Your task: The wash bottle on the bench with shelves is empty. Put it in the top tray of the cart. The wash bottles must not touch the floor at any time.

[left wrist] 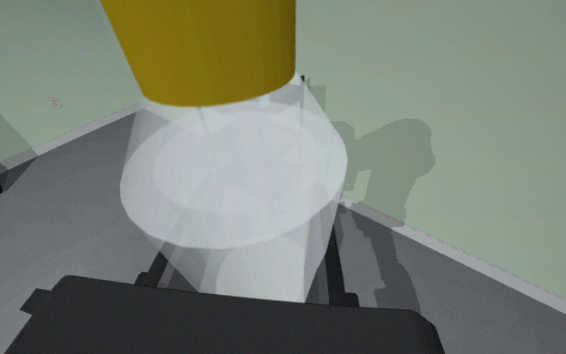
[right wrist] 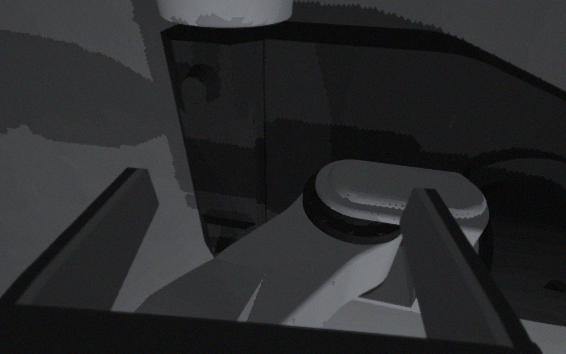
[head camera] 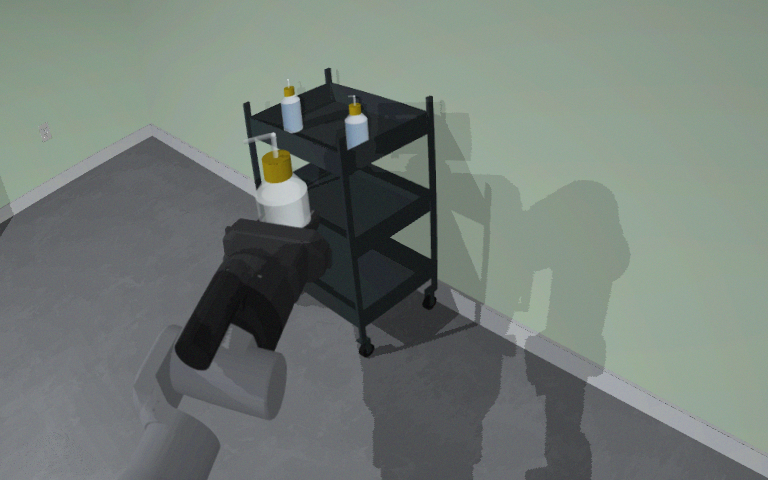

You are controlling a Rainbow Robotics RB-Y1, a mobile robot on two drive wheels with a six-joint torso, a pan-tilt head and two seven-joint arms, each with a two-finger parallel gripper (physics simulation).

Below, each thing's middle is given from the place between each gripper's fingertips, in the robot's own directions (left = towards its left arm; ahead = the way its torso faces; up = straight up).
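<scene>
For the white wash bottle [head camera: 282, 198], my right hand is 57 cm below it, 60 cm short of it and 40 cm to the right of it.
My left hand is 40 mm below the white wash bottle, and it's also 20 mm past the bottle and 10 mm to the right of it. Going by its middle, the white wash bottle is nearer to my left hand than to my right hand.
</scene>
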